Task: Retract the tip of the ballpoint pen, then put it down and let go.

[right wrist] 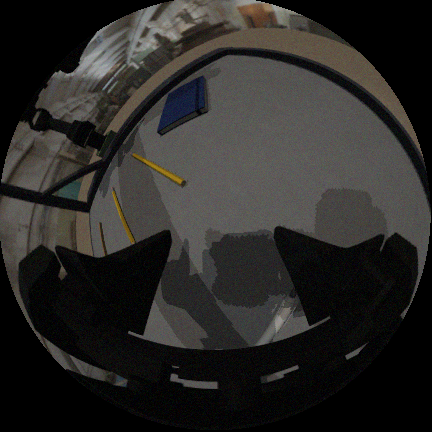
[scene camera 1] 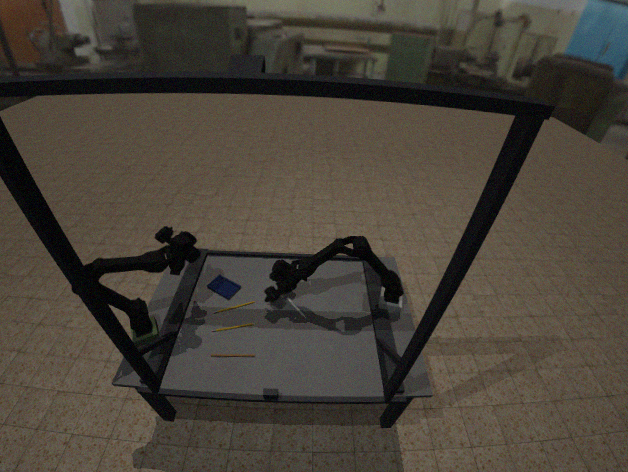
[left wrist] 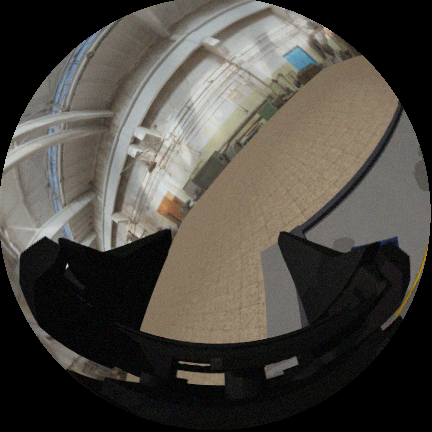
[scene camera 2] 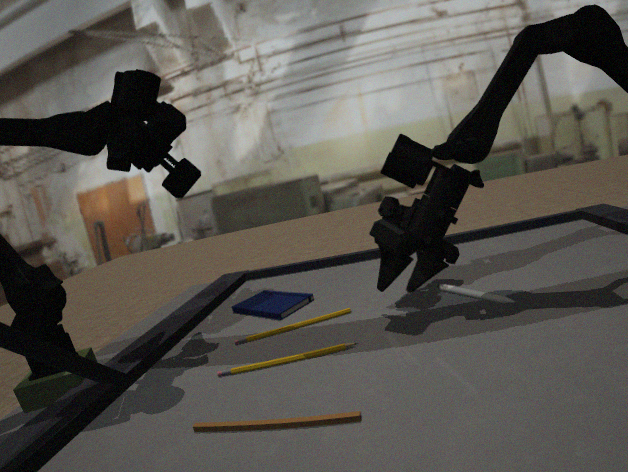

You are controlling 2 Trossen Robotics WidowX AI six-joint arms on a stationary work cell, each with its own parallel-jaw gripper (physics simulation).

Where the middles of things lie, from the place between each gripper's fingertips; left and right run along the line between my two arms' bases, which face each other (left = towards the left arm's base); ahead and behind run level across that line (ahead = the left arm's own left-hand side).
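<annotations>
Orange pencil (scene camera 2: 349, 417): 400 mm behind my left hand, 180 mm to the right, 320 mm below. Ballpoint pen (right wrist: 286, 307), from my left hand: 200 mm behind, 470 mm to the right, 320 mm below. Blue notebook (scene camera 2: 277, 305): 140 mm to the right of my left hand, 40 mm behind, 320 mm below.
Blue notebook: 110 mm ahead of my right hand, 220 mm to the left, 10 mm below. Orange pencil, from my right hand: 260 mm behind, 180 mm to the left, 20 mm below. Ballpoint pen: my right hand 60 mm past it, 110 mm to the left of it, 10 mm above it.
</annotations>
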